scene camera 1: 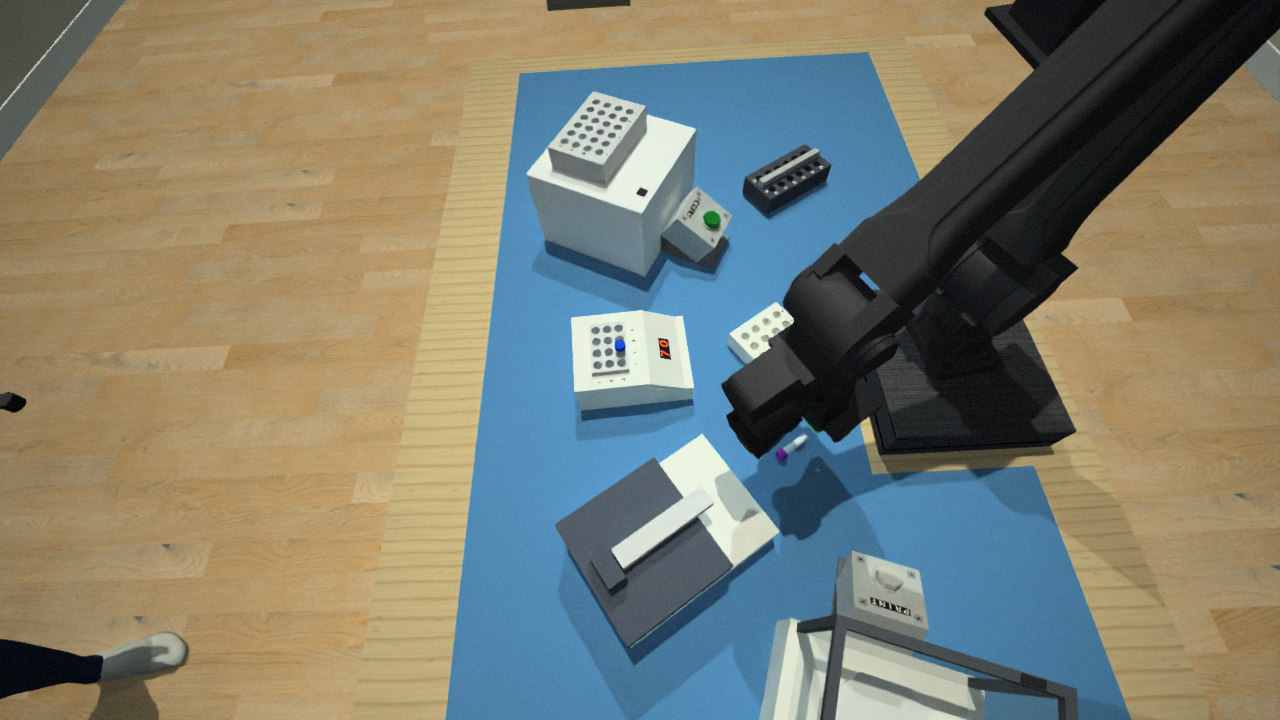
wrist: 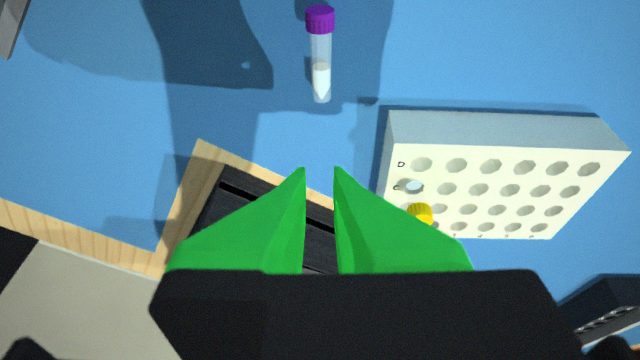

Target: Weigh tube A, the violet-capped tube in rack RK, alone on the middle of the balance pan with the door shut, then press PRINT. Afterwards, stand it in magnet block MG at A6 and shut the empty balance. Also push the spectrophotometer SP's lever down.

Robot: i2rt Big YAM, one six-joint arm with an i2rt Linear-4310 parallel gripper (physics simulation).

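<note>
Violet-capped tube A [scene camera 1: 792, 446] [wrist: 320, 60] lies on the blue mat, apart from my fingertips and outside rack RK [scene camera 1: 750, 343] [wrist: 500, 131]. My gripper [wrist: 319, 179] is shut with nothing between its green fingers. In the scene view the arm hides most of it. The dark magnet block MG [scene camera 1: 767, 197] has a pale bar along its top. The balance [scene camera 1: 780, 680] is cut off at the lower right, with the PRINT button [scene camera 1: 888, 579] beside it; its door state and pan middle cannot be told. A grey-topped device [scene camera 1: 608, 501] has a pale lever-like bar [scene camera 1: 662, 528]; its identity is unclear.
A yellow cap [wrist: 420, 213] shows in rack RK. A white device with a red display [scene camera 1: 664, 348] holds a blue-capped tube [scene camera 1: 619, 344]. A tall white box [scene camera 1: 590, 214] carries a grey rack [scene camera 1: 590, 165], beside a green button [scene camera 1: 711, 219]. The black arm base [scene camera 1: 1020, 402] is at the right.
</note>
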